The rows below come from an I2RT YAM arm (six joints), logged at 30 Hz.
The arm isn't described. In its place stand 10 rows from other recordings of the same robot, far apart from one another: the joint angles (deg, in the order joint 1, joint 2, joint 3, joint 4, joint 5, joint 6), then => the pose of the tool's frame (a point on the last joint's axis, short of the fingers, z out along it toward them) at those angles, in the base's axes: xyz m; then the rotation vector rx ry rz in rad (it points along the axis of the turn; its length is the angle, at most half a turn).
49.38, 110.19, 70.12, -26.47, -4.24, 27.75 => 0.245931 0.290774 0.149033 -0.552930 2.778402 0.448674
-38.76, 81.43, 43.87, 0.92, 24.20, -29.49 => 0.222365 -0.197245 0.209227 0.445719 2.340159 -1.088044
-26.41, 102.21, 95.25, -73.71, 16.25, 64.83 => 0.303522 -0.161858 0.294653 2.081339 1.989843 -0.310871
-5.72, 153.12, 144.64, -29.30, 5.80, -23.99 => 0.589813 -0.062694 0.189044 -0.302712 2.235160 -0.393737
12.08, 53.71, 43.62, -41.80, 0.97, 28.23 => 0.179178 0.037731 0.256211 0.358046 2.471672 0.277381
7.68, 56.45, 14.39, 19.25, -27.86, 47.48 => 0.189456 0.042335 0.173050 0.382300 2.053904 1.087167
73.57, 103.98, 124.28, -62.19, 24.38, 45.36 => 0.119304 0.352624 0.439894 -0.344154 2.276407 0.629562
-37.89, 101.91, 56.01, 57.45, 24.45, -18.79 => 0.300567 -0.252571 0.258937 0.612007 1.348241 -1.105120
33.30, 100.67, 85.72, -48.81, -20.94, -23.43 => 0.300996 0.212940 0.271505 -1.368043 2.292064 0.544465
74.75, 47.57, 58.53, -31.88, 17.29, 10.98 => 0.055417 0.163042 0.375287 -0.867163 1.785000 0.704220
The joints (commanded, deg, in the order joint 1, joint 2, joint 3, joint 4, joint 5, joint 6), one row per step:
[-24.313 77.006 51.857 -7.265 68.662 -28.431]
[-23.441 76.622 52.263 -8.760 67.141 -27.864]
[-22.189 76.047 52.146 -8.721 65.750 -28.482]
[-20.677 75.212 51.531 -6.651 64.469 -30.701]
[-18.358 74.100 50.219 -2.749 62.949 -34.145]
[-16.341 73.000 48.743 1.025 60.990 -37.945]
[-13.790 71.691 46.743 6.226 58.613 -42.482]
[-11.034 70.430 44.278 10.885 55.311 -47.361]
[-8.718 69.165 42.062 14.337 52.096 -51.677]
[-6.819 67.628 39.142 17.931 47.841 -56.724]
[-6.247 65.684 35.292 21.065 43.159 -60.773]
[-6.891 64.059 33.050 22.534 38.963 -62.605]
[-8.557 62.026 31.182 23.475 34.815 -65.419]
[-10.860 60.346 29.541 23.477 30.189 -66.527]
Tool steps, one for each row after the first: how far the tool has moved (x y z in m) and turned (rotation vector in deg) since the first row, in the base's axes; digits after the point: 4 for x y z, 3 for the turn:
[0.0015 0.0044 0.0016 0.989 -0.242 2.035]
[0.0036 0.0105 0.0032 1.524 -0.377 4.590]
[0.0062 0.0178 0.0059 1.306 -0.538 7.685]
[0.0098 0.0288 0.0083 0.516 -0.808 12.074]
[0.0121 0.0389 0.0097 -0.199 -0.512 16.624]
[0.0144 0.0517 0.0112 -1.592 -0.553 22.214]
[0.0156 0.0659 0.0090 -2.770 0.579 28.922]
[0.0150 0.0781 0.0065 -3.974 2.052 34.997]
[0.0120 0.0890 0.0013 -5.536 4.370 41.749]
[0.0048 0.0945 -0.0086 -6.812 6.577 47.451]
[-0.0012 0.0943 -0.0132 -7.510 7.070 51.153]
[-0.0088 0.0903 -0.0150 -8.810 8.366 53.873]
[-0.0158 0.0843 -0.0187 -8.951 8.878 56.308]

